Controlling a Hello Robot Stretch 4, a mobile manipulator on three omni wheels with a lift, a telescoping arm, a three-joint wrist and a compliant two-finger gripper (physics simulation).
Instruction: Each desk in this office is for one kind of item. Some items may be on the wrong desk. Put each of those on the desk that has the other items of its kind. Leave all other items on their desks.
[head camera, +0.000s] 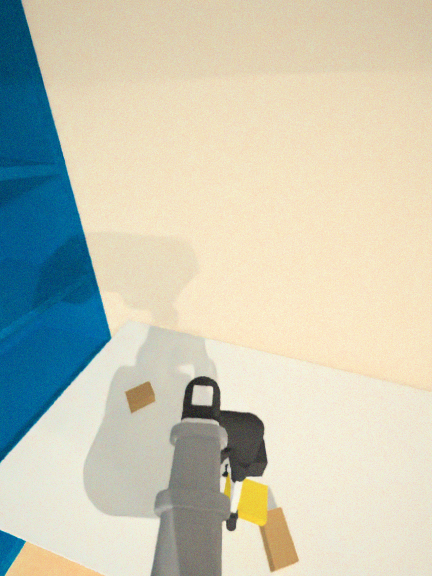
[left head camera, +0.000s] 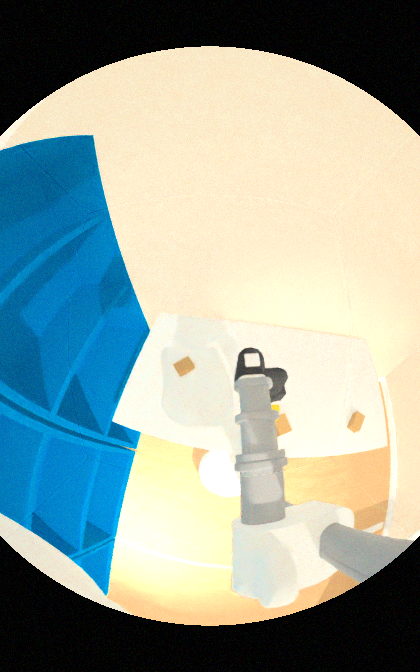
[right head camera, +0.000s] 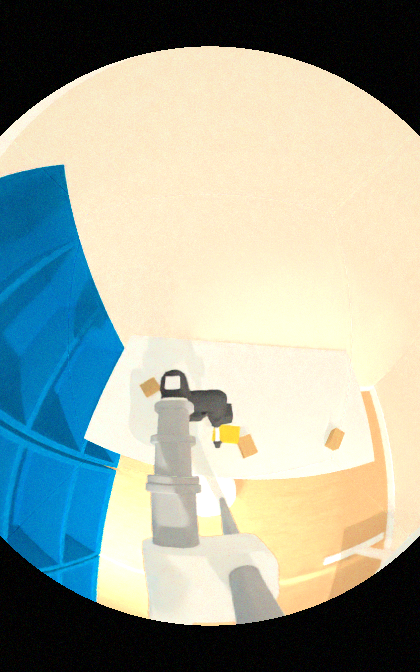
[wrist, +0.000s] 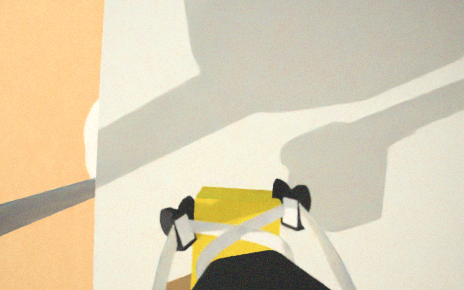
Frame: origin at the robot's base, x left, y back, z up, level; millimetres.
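Seen in the pictures: gripper, between the fingertips: (head camera: 229, 496) (wrist: 235, 203).
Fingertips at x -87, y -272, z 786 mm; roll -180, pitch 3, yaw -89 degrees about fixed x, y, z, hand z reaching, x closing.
Offsets run from my fingertips to a thing's top centre. Level surfaces: height alone.
A yellow block @(dx -36, dy +5, dz +45 mm) (head camera: 253, 502) (left head camera: 275, 408) (right head camera: 230, 434) (wrist: 237, 207) is between the fingers of my gripper (head camera: 229, 496) (right head camera: 216, 435) (wrist: 235, 203). The gripper is shut on it. In the wrist view the block's shadow lies apart from it, so it is held above the white desk @(dz -94 mm) (head camera: 350, 450) (left head camera: 325, 360) (right head camera: 300, 390) (wrist: 150, 50). On the desk lie a small brown block @(dx +321, dy -275, dz -44 mm) (head camera: 140, 397) (left head camera: 184, 366) (right head camera: 150, 387) at the left, a longer brown block @(dx -125, dy +52, dz -44 mm) (head camera: 280, 540) (left head camera: 284, 425) (right head camera: 247, 446) beside the held block, and a third brown block (left head camera: 356, 421) (right head camera: 335, 438) at the right.
A tall blue shelf unit (head camera: 30, 100) (left head camera: 60, 165) (right head camera: 35, 195) stands against the desk's left end. A beige wall (head camera: 250, 200) rises behind the desk. A white round object (left head camera: 218, 474) (right head camera: 216, 495) (wrist: 91, 145) shows at the desk's front edge, partly hidden.
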